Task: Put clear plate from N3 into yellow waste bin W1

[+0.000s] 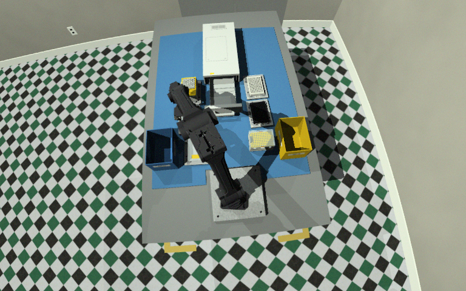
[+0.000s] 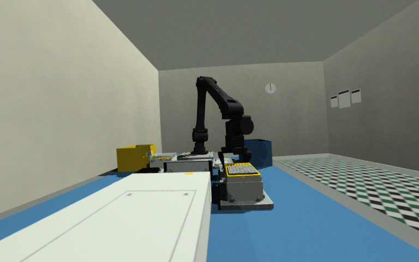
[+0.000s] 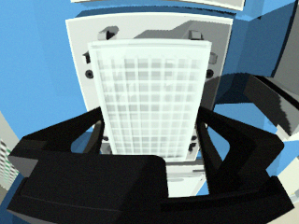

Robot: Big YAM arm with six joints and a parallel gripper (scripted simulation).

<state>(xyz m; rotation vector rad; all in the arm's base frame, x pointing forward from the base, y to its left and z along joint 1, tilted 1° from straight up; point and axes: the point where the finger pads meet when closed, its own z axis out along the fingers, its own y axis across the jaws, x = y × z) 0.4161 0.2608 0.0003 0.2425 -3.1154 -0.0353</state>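
The clear plate lies right at my hand. The rest, counted from my hand: yellow tip box 160 mm ahead, 30 mm above, 10 mm to the left; lidded plate 170 mm behind, 60 mm to the right; grey nest 10 mm below.
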